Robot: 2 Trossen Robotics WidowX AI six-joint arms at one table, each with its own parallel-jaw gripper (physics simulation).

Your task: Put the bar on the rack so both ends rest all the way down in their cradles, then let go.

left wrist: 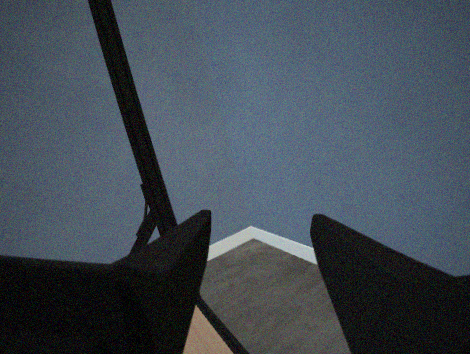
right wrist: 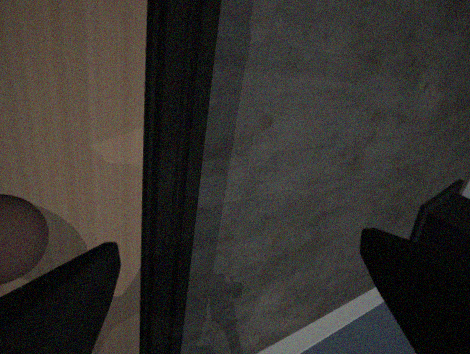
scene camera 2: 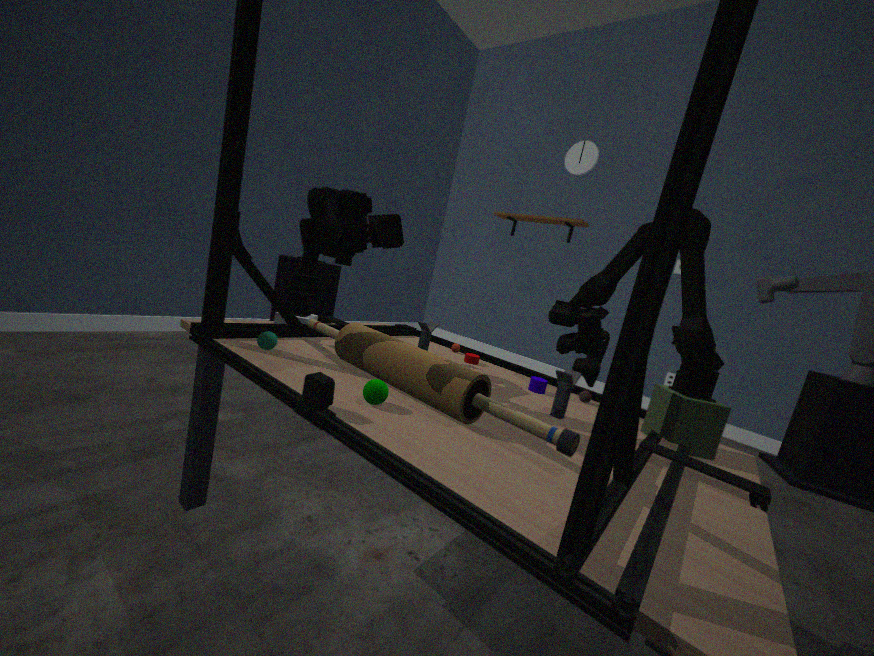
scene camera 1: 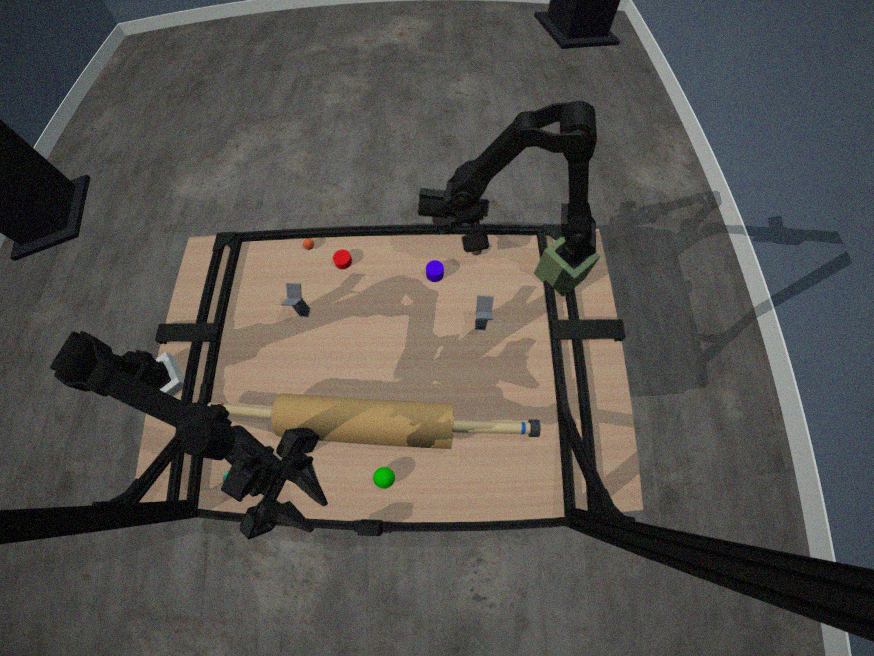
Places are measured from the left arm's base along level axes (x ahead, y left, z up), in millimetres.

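Where they show: left gripper, between the fingertips: (left wrist: 261,221) (scene camera 2: 360,225) (scene camera 1: 318,518); right gripper, between the fingertips: (right wrist: 242,246); left arm's base, origin of its link: (scene camera 2: 297,313) (scene camera 1: 157,377); right arm's base, origin of its link: (scene camera 2: 691,394) (scene camera 1: 572,252).
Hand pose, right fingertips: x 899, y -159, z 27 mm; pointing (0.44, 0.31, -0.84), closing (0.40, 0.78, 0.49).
Observation:
Things, the pixels of their top centre, and the offset from my right fingertips. "spot": a spot on its surface instead.
- bar, a spot on its surface: (scene camera 2: 416,367) spot: 497 mm back, 330 mm right, 10 mm up
- dark cap, a spot on its surface: (scene camera 2: 567,442) (scene camera 1: 536,436) spot: 254 mm back, 510 mm right, 7 mm down
- green ball, centre of its top: (scene camera 2: 378,379) (scene camera 1: 382,477) 561 mm back, 372 mm right, 16 mm down
- teal ball, centre of its top: (scene camera 2: 268,331) 849 mm back, 171 mm right, 19 mm down
- red disc, centre of its top: (scene camera 1: 341,257) (scene camera 2: 472,355) 330 mm back, 136 mm left, 38 mm down
- purple-blue cylinder, centre of its top: (scene camera 1: 434,267) (scene camera 2: 539,379) 165 mm back, 49 mm right, 28 mm down
- orange ball, centre of its top: (scene camera 1: 306,240) 378 mm back, 239 mm left, 31 mm down
The bar (scene camera 1: 363,421) (scene camera 2: 416,367), a thick tan cylinder on a thin rod, lies on the table. Its right end has a blue band and a dark cap (scene camera 1: 534,427) (scene camera 2: 567,442); its other end shows close to the left arm in scene camera 1. The rack is two grey cradles, a left one (scene camera 1: 292,290) (scene camera 2: 424,336) and a right one (scene camera 1: 484,305) (scene camera 2: 561,395), farther back and apart from the bar. My left gripper (scene camera 1: 319,516) (left wrist: 261,221) is partly open and empty, over the front edge. My right gripper (scene camera 1: 455,223) (right wrist: 242,246) is wide open and empty, over the back edge.
A green ball (scene camera 1: 384,478) (scene camera 2: 375,391) and a teal ball (scene camera 2: 267,340) lie in front of the bar. A red disc (scene camera 1: 342,259), a purple-blue cylinder (scene camera 1: 434,270) and an orange ball (scene camera 1: 308,243) are at the back. A green box (scene camera 1: 554,271) (scene camera 2: 695,423) stands by the right arm's base.

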